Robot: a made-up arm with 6 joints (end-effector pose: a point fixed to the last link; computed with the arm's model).
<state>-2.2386 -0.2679 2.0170 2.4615 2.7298 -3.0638</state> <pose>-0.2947 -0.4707 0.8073 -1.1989 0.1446 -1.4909</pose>
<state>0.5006 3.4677 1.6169 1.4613 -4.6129 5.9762</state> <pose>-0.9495 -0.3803 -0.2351 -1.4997 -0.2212 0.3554</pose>
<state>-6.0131 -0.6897 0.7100 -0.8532 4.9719 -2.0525</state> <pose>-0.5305 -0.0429 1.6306 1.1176 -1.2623 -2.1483</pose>
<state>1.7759 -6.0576 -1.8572 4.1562 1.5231 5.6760</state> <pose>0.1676 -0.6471 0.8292 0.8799 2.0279 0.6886</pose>
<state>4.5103 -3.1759 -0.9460 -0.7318 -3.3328 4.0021</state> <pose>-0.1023 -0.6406 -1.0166 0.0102 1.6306 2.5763</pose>
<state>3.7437 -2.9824 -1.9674 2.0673 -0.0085 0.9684</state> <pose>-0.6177 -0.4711 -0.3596 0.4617 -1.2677 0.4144</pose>
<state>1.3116 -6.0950 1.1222 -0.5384 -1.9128 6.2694</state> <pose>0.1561 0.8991 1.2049 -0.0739 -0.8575 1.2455</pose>
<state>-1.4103 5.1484 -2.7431 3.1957 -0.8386 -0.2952</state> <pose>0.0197 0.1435 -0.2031 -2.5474 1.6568 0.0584</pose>
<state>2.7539 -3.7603 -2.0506 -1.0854 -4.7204 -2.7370</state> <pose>-0.7834 0.3580 0.2857 -1.3039 -1.4040 -1.0806</pose>
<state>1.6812 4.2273 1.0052 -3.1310 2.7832 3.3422</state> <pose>0.1104 -1.3472 0.1746 -1.7795 1.9310 0.7597</pose>
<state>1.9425 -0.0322 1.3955 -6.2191 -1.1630 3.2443</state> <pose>-0.3271 0.7452 1.1986 -0.1785 -0.1283 -1.0728</pose>
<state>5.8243 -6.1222 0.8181 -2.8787 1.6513 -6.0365</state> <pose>0.6964 -0.3249 1.4654 -1.0575 -0.0182 2.8172</pose>
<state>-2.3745 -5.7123 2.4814 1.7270 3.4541 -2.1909</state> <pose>-0.3341 -0.3408 0.0663 -0.3169 -0.1169 0.0047</pose>
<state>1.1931 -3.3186 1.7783 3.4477 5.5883 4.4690</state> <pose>-0.3341 -0.6924 -0.4952 -0.4554 -1.0981 2.4405</pose>
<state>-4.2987 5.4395 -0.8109 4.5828 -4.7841 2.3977</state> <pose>0.6082 -1.2758 0.6060 -1.8458 0.5202 -1.3563</pose>
